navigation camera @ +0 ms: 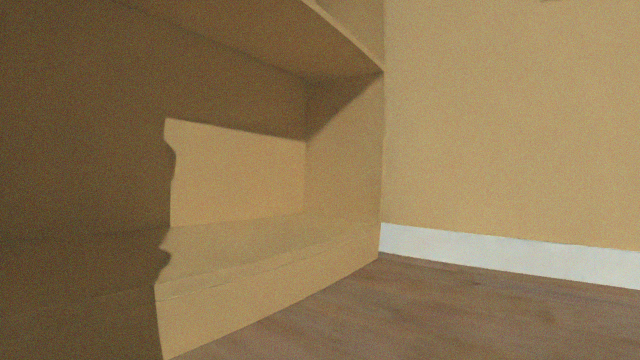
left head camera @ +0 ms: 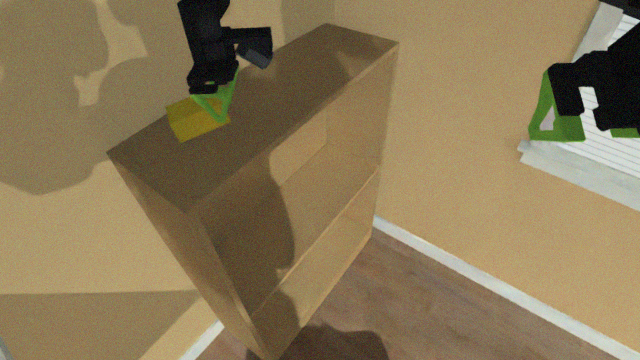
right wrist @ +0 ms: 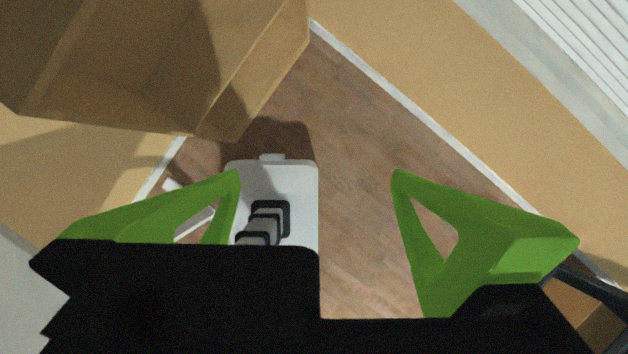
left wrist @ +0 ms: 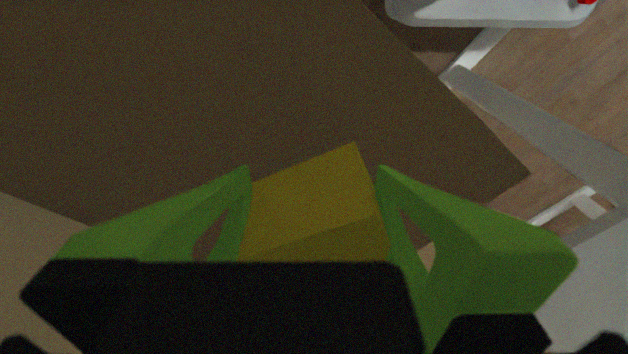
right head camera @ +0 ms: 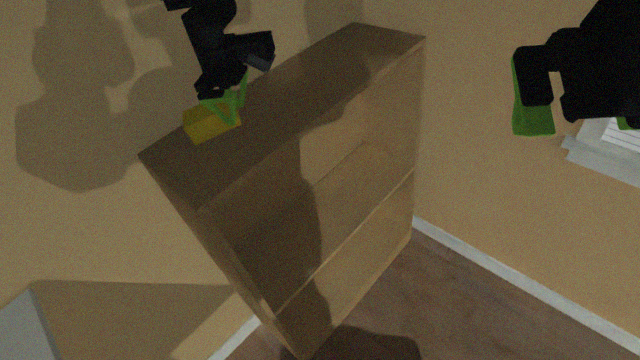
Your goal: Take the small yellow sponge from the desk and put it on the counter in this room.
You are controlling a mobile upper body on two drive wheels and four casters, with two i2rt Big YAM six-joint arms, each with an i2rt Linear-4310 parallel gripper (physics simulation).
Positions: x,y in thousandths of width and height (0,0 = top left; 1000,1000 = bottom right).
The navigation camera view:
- tan bookshelf: 265,526
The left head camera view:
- left gripper: 351,312
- right gripper: 893,368
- small yellow sponge: 295,332
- tan bookshelf: 523,238
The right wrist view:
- right gripper: 502,501
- window with blinds: 910,160
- tan bookshelf: 143,196
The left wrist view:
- left gripper: 499,499
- small yellow sponge: 517,592
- white desk: 926,869
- tan bookshelf: 181,321
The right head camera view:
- left gripper: 370,321
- right gripper: 885,349
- small yellow sponge: 313,343
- tan bookshelf: 568,232
